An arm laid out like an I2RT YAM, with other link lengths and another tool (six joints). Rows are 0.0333 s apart.
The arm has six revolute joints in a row. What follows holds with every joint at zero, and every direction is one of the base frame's. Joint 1 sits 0.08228 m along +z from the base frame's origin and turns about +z. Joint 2 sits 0.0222 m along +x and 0.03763 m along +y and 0.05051 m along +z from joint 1 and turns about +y. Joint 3 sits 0.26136 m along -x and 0.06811 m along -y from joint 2 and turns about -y. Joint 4 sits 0.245 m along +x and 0.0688 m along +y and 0.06 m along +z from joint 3 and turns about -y. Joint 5 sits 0.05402 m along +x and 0.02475 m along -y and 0.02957 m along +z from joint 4 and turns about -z. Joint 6 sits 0.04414 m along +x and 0.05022 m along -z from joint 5 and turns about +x. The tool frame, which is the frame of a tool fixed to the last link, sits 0.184 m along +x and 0.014 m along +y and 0.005 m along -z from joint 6; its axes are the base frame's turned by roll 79, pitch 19 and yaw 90 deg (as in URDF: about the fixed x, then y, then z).
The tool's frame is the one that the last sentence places.
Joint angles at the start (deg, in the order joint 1, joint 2, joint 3, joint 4, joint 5, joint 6):
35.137 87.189 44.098 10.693 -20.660 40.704
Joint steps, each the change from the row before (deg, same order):
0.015 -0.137 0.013 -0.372 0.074 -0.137
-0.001 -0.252 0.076 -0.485 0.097 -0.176
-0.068 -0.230 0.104 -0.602 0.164 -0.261
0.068 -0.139 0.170 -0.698 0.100 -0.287
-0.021 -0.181 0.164 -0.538 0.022 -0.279
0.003 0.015 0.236 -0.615 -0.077 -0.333
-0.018 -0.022 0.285 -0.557 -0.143 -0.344
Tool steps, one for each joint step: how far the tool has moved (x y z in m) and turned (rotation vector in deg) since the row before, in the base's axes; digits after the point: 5 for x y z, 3 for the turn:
-0.00061 -0.00060 -0.00037 -0.221 0.057 0.022
-0.00043 -0.00072 0.00050 -0.211 -0.032 0.006
0.00001 -0.00134 0.00004 -0.343 -0.025 -0.073
-0.00100 -0.00048 -0.00042 -0.396 0.076 0.132
-0.00038 -0.00054 0.00051 -0.244 -0.054 0.105
-0.00079 -0.00015 -0.00057 -0.338 0.103 0.241
-0.00056 0.00011 0.00035 -0.228 -0.001 0.281

